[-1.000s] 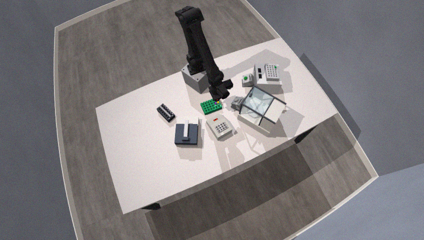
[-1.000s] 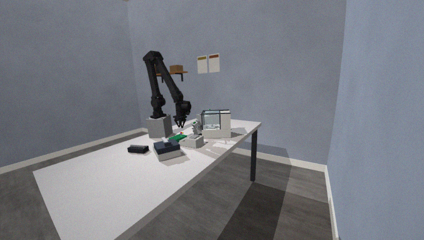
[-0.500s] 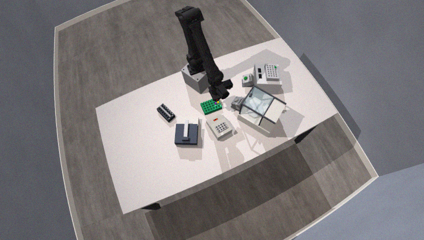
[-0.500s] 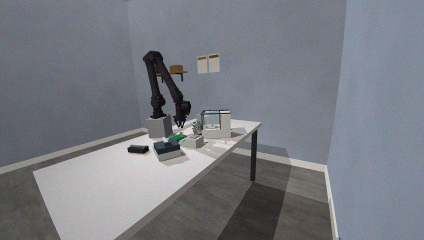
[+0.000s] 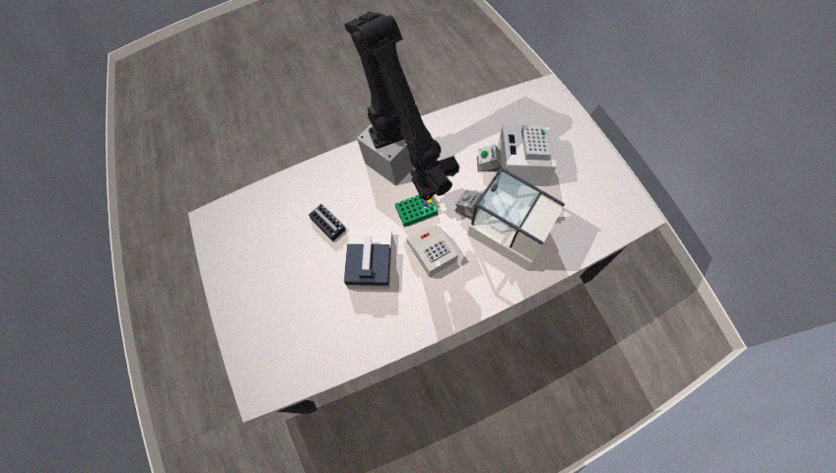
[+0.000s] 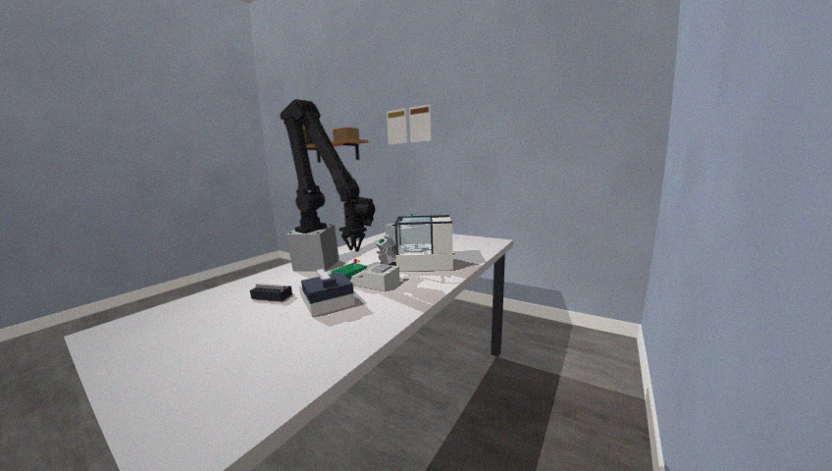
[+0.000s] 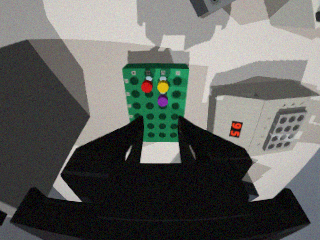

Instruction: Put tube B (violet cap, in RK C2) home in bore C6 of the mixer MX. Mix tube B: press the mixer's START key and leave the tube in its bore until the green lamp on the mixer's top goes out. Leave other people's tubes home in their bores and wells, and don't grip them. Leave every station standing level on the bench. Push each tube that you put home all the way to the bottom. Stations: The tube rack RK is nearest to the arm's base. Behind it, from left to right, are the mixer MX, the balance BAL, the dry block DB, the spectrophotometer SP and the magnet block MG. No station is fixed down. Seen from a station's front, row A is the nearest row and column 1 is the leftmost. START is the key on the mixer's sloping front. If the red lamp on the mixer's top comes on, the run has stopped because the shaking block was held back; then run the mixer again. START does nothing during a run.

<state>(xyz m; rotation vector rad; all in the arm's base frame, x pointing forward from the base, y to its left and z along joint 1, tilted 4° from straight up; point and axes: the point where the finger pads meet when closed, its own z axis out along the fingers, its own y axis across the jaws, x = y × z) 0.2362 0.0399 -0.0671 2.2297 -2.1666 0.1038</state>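
My hand is 80 mm above the violet-capped tube B. Round my hand: green tube rack RK: 90 mm below, 30 mm to the right, 10 mm behind; then red-capped tube: 80 mm below, 20 mm to the left, 20 mm behind; then yellow-capped tube: 80 mm below, 20 mm to the left.
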